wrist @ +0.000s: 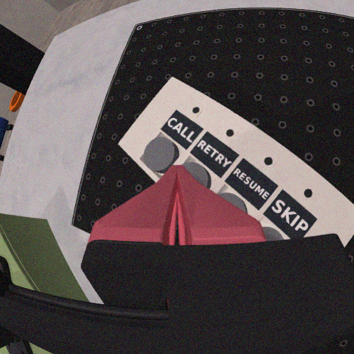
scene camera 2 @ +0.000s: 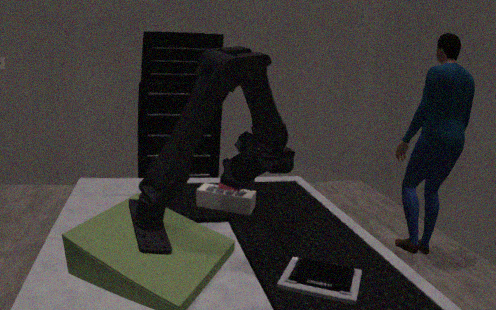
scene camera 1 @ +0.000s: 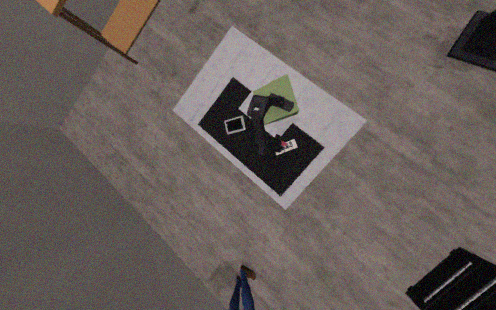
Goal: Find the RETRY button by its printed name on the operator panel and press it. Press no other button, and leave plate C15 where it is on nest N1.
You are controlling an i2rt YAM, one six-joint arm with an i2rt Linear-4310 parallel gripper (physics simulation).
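Frame: origin at the arm's base, x ahead, y left, z up, level; metres.
Seen in the pictures: gripper, fingertip midpoint: (scene camera 2: 219,186) (scene camera 1: 286,143); arm's base, link origin: (scene camera 2: 147,226) (scene camera 1: 280,102).
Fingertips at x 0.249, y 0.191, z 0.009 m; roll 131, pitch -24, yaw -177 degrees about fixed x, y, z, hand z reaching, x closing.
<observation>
Pixels of each thing's top centre, then the offset from my fingertips to it. Level surfaces: height alone.
- white operator panel, top centre: (scene camera 2: 226,189) (scene camera 1: 285,147) dz -0.012, dx +0.026, dy +0.003 m
- dark plate, top centre: (scene camera 2: 323,271) (scene camera 1: 234,124) dz -0.042, dx +0.058, dy -0.441 m
- black perforated mat, surface height: dz -0.068 m
The white operator panel (scene camera 1: 293,145) (scene camera 2: 225,202) (wrist: 150,122) carries grey round buttons under the printed names CALL, RETRY, RESUME and SKIP. The RETRY button (wrist: 201,171) is partly covered by the fingertips in the wrist view; the CALL button (wrist: 160,153) shows nearly whole, while RESUME's button (wrist: 237,202) and SKIP's are partly hidden. My gripper (scene camera 1: 284,144) (scene camera 2: 228,187) (wrist: 176,174) is shut and empty, its red tips low over the panel at the RETRY button's edge; contact cannot be told. The dark plate (scene camera 1: 235,125) (scene camera 2: 325,274) lies in its pale nest (scene camera 2: 317,295); its print is unreadable.
The arm stands on a green wedge (scene camera 1: 282,87) (scene camera 2: 150,235) (wrist: 60,260). Panel and nest are on a black perforated mat (scene camera 1: 280,175) (scene camera 2: 310,220) (wrist: 225,55). A person (scene camera 1: 245,292) (scene camera 2: 447,107) stands beyond the table's edge. A dark cabinet (scene camera 2: 175,40) stands behind.
</observation>
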